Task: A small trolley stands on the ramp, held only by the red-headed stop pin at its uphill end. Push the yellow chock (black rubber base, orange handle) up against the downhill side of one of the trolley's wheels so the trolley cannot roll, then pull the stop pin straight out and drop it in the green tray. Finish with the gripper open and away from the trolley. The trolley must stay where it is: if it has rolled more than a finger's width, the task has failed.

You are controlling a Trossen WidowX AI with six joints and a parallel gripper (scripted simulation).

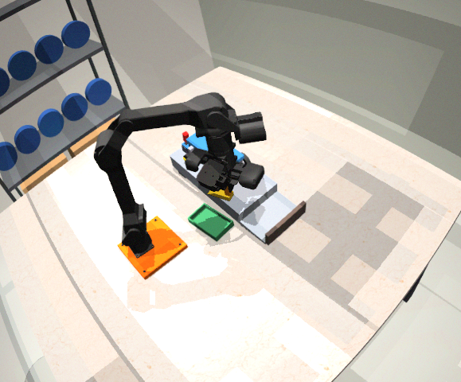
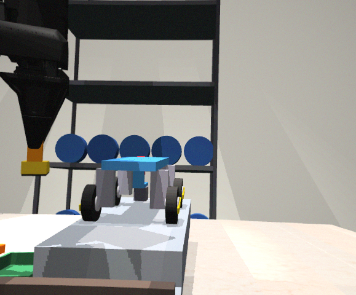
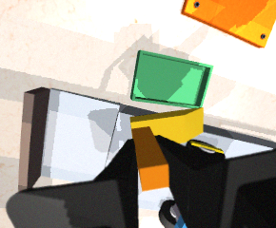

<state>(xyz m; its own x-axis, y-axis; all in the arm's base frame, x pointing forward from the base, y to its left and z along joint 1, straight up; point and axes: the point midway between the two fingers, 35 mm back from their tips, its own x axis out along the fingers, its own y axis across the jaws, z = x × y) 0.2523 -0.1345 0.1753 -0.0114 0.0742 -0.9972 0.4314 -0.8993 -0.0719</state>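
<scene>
My gripper tip is now 50 mm short of the red-headed stop pin, 290 mm to the right of it and 20 mm above it. Round my gripper tip: green tray: 50 mm behind, 60 mm to the left, 160 mm below; brown stop bar: 90 mm ahead, 100 mm to the right, 120 mm below; yellow chock: 10 mm behind, 20 mm to the left, 10 mm below.
</scene>
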